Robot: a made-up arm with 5 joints. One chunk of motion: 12 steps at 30 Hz.
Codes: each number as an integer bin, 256 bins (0 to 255) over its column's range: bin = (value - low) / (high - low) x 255, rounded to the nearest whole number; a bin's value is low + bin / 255 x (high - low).
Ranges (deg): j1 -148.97..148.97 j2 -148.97..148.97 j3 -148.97..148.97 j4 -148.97..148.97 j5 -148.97..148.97
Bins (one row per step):
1: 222 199 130 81 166
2: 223 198 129 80 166
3: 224 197 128 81 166
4: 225 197 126 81 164
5: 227 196 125 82 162
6: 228 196 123 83 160
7: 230 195 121 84 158
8: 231 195 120 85 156
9: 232 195 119 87 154
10: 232 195 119 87 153
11: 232 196 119 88 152
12: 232 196 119 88 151
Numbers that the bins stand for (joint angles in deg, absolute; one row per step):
1: 110.41 83.54 2.92 -54.33 44.98
2: 111.58 82.37 1.75 -55.50 44.98
3: 112.75 81.20 0.58 -54.33 44.98
4: 113.92 81.20 -1.75 -54.33 42.65
5: 116.26 80.03 -2.92 -53.16 40.31
6: 117.42 80.03 -5.26 -51.99 37.97
7: 119.76 78.87 -7.59 -50.83 35.64
8: 120.93 78.87 -8.76 -49.66 33.30
9: 122.10 78.87 -9.93 -47.32 30.96
10: 122.10 78.87 -9.93 -47.32 29.79
11: 122.10 80.03 -9.93 -46.15 28.63
12: 122.10 80.03 -9.93 -46.15 27.46

